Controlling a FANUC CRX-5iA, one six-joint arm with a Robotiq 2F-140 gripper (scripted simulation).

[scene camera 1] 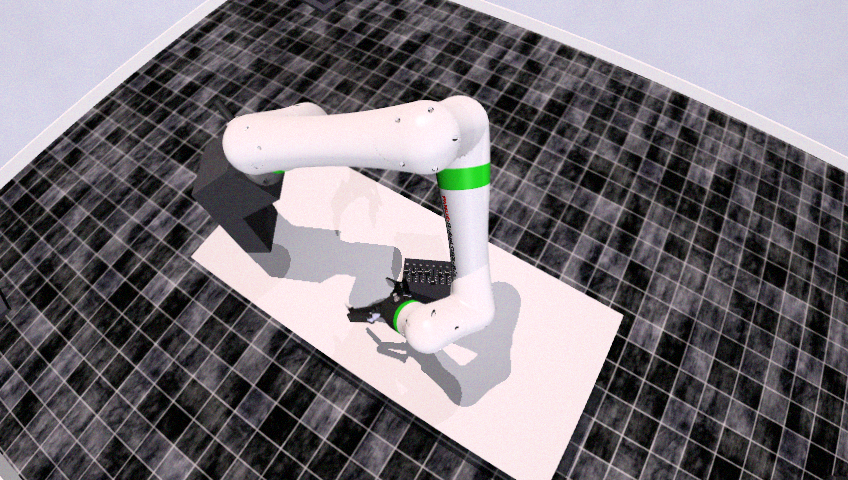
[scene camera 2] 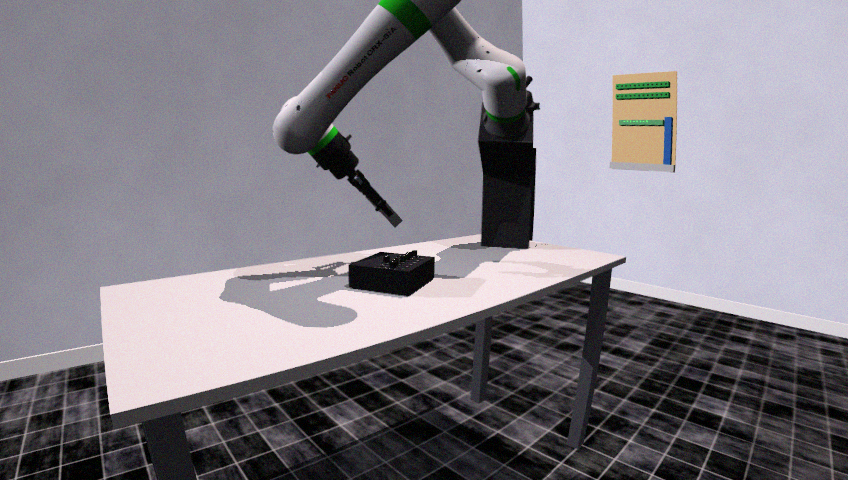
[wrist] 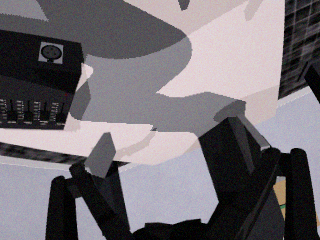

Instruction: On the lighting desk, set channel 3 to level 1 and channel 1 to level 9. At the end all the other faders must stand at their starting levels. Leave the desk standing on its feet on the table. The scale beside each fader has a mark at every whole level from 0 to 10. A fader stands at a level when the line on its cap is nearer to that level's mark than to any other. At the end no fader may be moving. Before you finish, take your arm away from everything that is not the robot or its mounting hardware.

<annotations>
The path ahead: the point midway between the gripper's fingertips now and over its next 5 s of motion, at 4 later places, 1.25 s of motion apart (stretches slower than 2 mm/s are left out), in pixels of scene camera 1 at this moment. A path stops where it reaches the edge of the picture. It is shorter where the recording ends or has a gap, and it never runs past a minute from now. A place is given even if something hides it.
My gripper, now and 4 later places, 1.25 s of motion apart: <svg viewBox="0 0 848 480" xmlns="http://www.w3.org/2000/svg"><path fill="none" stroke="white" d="M367 293L426 265L424 235L423 237L427 264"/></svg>
</annotations>
